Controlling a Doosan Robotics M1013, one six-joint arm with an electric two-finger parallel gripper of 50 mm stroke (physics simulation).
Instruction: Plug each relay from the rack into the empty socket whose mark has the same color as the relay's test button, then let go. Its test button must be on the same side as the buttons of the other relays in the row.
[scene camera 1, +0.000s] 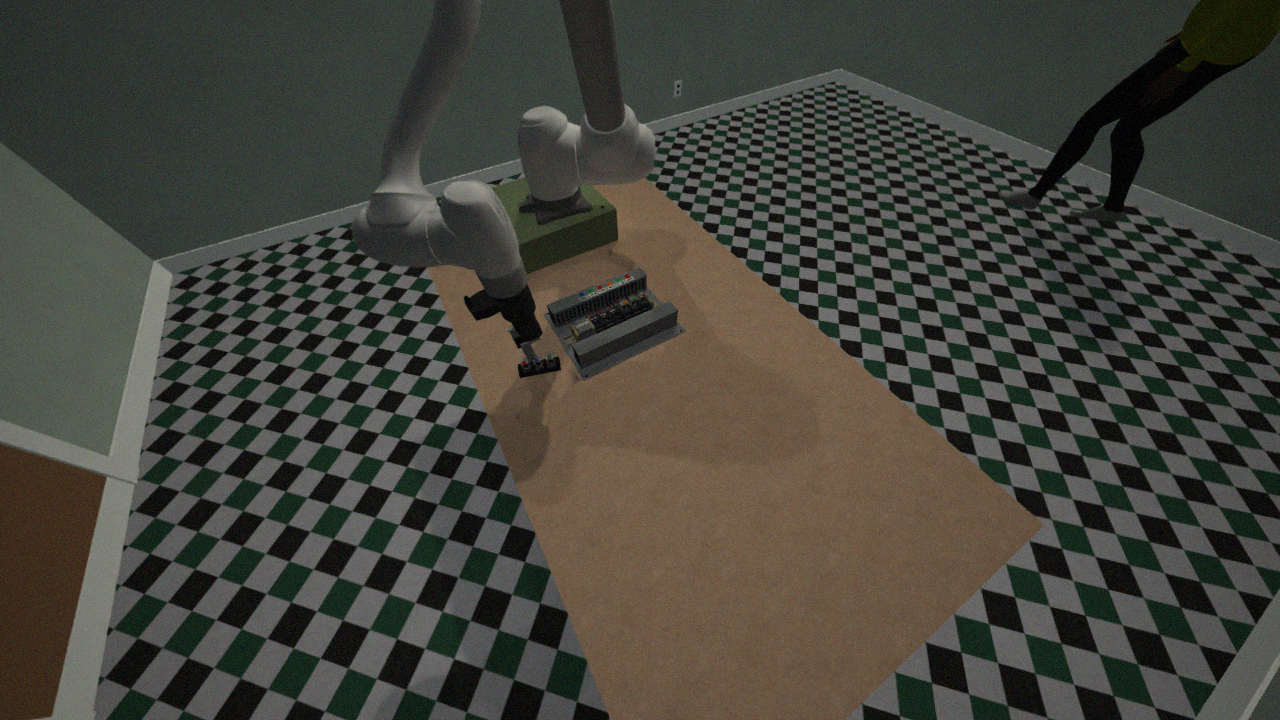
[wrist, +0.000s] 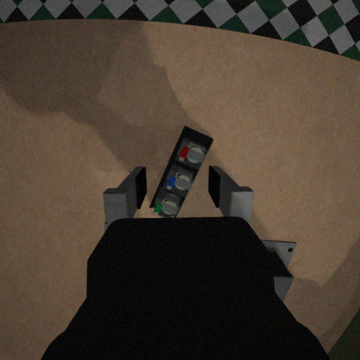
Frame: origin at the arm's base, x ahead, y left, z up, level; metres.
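Seen in the pictures: gripper, fingertip midpoint: (scene camera 1: 527, 352); arm's base, origin of the base link: (scene camera 1: 558, 204).
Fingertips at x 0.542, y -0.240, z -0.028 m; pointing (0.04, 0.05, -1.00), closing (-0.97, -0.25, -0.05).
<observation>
Offsets run from my fingertips to a thing's middle. "*": to the spot under its first point.
The black rack {* dx +0.010, dy +0.016, dz -0.069 m} (scene camera 1: 540, 369) (wrist: 198, 133) lies slanted between and below the fingers in the wrist view. It holds three clear relays: one with a red button (wrist: 194, 153) at the far end, one with a blue button (wrist: 182, 181) in the middle, one with a green button (wrist: 170, 205) nearest the gripper body. The buttons are on the relays' left in that view. My gripper (scene camera 1: 535, 352) (wrist: 177, 178) is open and empty above the rack, its fingers on both sides. The relay row {* dx -0.070, dy +0.280, dz -0.036 m} (scene camera 1: 623, 310) stands on the panel, under coloured marks {* dx -0.156, dy +0.268, dz -0.019 m} (scene camera 1: 608, 287); its sockets are too small to tell apart.
The grey panel {* dx +0.058, dy +0.130, dz -0.080 m} (scene camera 1: 588, 371) has a slotted duct {dx -0.159, dy +0.239, dz -0.050 m} (scene camera 1: 594, 308) behind the row and another duct {dx +0.004, dy +0.261, dz -0.050 m} (scene camera 1: 626, 334) in front. A panel corner (wrist: 281, 246) shows at the lower right of the wrist view. A green block (scene camera 1: 572, 240) stands behind. A person (scene camera 1: 1129, 134) is at the far right.
</observation>
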